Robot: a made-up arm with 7 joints. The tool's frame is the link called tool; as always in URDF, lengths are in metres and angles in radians. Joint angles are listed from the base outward. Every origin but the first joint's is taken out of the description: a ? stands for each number. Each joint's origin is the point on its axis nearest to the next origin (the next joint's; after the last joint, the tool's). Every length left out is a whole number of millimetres.
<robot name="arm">
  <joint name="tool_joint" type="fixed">
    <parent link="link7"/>
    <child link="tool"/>
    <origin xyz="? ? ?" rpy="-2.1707 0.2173 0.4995"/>
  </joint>
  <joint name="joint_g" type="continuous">
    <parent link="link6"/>
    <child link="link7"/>
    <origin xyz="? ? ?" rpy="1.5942 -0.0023 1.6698"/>
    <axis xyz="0 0 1"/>
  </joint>
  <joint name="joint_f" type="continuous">
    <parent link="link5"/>
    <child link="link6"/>
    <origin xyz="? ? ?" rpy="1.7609 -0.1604 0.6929"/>
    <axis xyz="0 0 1"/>
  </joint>
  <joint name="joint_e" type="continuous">
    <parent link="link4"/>
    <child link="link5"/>
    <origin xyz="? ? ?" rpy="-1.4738 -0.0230 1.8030"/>
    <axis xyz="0 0 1"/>
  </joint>
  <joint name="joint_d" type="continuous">
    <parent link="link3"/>
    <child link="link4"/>
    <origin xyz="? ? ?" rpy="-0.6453 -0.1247 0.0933"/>
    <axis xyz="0 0 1"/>
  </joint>
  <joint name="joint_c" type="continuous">
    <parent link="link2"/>
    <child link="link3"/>
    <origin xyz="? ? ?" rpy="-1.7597 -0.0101 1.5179"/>
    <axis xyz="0 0 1"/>
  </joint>
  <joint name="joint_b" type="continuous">
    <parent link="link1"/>
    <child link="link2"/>
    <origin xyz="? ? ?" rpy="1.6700 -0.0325 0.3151"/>
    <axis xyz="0 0 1"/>
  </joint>
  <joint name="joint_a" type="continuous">
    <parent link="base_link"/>
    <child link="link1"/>
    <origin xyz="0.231 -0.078 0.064" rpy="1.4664 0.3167 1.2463"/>
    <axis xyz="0 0 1"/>
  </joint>
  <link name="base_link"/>
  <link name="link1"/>
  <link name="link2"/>
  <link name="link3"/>
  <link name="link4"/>
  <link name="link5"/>
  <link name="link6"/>
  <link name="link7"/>
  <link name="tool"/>
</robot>
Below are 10 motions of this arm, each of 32 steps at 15 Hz.
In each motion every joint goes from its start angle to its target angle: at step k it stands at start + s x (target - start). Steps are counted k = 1, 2, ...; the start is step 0. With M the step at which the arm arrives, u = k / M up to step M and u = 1 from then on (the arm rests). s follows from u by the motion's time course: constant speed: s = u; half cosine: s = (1 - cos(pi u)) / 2; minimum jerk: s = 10 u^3 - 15 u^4 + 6 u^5.
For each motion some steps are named. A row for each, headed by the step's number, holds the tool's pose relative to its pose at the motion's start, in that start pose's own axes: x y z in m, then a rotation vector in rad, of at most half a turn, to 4 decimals.
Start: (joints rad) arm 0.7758 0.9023 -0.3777 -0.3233 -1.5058 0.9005 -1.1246
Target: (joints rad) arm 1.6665 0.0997 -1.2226 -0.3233 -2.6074 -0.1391 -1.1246
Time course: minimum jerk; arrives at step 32
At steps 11, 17, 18, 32:
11: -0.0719 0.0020 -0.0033 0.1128 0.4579 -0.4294
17: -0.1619 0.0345 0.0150 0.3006 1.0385 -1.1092
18: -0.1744 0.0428 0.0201 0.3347 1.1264 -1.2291
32: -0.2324 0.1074 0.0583 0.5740 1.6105 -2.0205

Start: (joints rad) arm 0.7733 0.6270 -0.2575 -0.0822 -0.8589 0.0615 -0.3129
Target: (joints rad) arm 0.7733 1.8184 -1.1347 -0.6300 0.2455 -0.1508 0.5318
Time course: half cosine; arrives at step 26
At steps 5, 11, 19, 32:
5: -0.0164 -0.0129 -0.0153 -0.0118 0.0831 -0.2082
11: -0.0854 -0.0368 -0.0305 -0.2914 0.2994 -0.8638
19: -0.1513 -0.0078 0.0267 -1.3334 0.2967 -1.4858
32: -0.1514 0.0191 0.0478 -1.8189 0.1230 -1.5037

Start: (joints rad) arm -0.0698 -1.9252 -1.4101 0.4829 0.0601 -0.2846 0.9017
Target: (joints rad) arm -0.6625 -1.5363 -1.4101 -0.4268 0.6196 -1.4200 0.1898
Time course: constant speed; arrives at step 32
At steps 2, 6, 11, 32:
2: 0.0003 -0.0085 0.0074 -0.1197 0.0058 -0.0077
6: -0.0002 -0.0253 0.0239 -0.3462 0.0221 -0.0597
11: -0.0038 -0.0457 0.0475 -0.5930 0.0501 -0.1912
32: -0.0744 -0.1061 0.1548 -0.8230 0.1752 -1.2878

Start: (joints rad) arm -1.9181 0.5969 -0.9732 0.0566 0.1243 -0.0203 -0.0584
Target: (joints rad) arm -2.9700 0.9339 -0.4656 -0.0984 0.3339 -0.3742 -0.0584
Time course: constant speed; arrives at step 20
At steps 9, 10, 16, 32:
9: -0.1444 0.0202 -0.0301 0.0405 0.7022 -0.3832
10: -0.1609 0.0253 -0.0287 0.0446 0.7829 -0.4219
16: -0.2527 0.0670 0.0010 0.0686 1.2790 -0.6325
32: -0.3017 0.1026 0.0394 0.0849 1.6217 -0.7469

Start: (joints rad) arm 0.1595 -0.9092 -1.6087 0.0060 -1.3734 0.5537 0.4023
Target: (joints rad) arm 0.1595 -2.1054 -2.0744 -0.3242 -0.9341 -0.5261 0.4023
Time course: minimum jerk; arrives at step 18
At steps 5, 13, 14, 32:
5: -0.0204 -0.0225 0.0096 -0.1412 0.0699 -0.2847
13: -0.1626 -0.0270 0.0431 -0.3646 0.9729 -1.7521
14: -0.1712 -0.0198 0.0447 -0.3344 1.0870 -1.8438
32: -0.1809 -0.0094 0.0467 -0.2821 1.2456 -1.9514

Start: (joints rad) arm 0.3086 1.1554 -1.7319 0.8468 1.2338 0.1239 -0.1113
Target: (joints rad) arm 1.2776 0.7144 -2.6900 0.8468 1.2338 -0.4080 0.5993
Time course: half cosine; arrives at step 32
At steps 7, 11, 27, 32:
7: 0.0446 0.0181 0.0166 -0.0192 -0.1754 0.0691
11: 0.0942 0.0496 0.0449 -0.0152 -0.4162 0.1482
27: 0.1587 0.2115 0.2055 0.4665 -1.4300 0.2866
32: 0.1541 0.2220 0.2182 0.5449 -1.4981 0.2785

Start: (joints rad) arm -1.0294 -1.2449 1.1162 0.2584 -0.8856 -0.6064 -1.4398
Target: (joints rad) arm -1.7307 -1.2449 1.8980 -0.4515 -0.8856 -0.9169 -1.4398
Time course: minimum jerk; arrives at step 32
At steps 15, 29, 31, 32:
15: 0.0224 -0.0255 -0.0036 0.2121 0.0754 -0.2711
29: 0.0360 -0.0662 -0.0032 0.4613 0.1580 -0.6389
31: 0.0361 -0.0668 -0.0032 0.4643 0.1589 -0.6437
32: 0.0361 -0.0668 -0.0032 0.4645 0.1589 -0.6439

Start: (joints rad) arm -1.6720 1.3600 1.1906 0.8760 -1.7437 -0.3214 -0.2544
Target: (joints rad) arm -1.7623 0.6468 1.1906 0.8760 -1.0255 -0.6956 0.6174
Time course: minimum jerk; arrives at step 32
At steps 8, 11, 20, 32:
8: 0.0047 0.0066 0.0025 0.0326 -0.0743 -0.0488
11: 0.0093 0.0148 0.0052 0.0706 -0.1518 -0.1067
20: 0.0192 0.0524 0.0144 0.1949 -0.3618 -0.3377
32: 0.0183 0.0755 0.0186 0.2216 -0.4179 -0.4488

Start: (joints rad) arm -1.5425 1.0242 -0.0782 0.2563 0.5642 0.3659 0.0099
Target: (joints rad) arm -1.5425 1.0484 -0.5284 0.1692 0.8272 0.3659 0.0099
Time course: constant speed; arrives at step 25
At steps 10, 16, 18, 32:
10: 0.0072 -0.0098 0.0181 -0.0755 -0.1956 -0.0506
16: 0.0102 -0.0144 0.0295 -0.1131 -0.3175 -0.0751
18: 0.0111 -0.0157 0.0334 -0.1243 -0.3588 -0.0822
32: 0.0132 -0.0194 0.0468 -0.1585 -0.5055 -0.1024

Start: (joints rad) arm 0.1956 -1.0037 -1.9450 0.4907 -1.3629 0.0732 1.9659
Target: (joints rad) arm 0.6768 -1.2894 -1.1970 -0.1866 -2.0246 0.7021 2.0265
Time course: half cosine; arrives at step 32
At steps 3, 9, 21, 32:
3: -0.0011 0.0004 -0.0009 0.0149 0.0087 -0.0177
9: -0.0096 0.0040 -0.0075 0.1337 0.0739 -0.1534
21: -0.0373 0.0308 -0.0285 0.6466 0.2795 -0.6476
32: -0.0456 0.0511 -0.0345 0.9544 0.3517 -0.8772

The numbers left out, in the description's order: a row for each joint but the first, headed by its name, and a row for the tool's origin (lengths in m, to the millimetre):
tool: 0.030 0.014 0.000
joint_g: 0.012 -0.013 0.000
joint_f: 0.048 -0.013 0.000
joint_e: -0.098 0.001 0.000
joint_d: 0.022 -0.028 0.000
joint_c: -0.071 -0.029 0.000
joint_b: 0.168 0.082 0.000

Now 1 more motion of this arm.
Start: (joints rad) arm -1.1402 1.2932 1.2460 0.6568 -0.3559 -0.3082 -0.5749
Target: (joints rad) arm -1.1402 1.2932 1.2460 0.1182 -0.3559 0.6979 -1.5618
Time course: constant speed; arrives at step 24
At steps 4, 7, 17, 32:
4: -0.0062 -0.0038 -0.0031 -0.0081 0.0709 0.1483
7: -0.0118 -0.0065 -0.0053 -0.0253 0.1310 0.2583
17: -0.0359 -0.0156 -0.0120 -0.1432 0.3792 0.6040
32: -0.0566 -0.0231 -0.0155 -0.2713 0.5993 0.8154

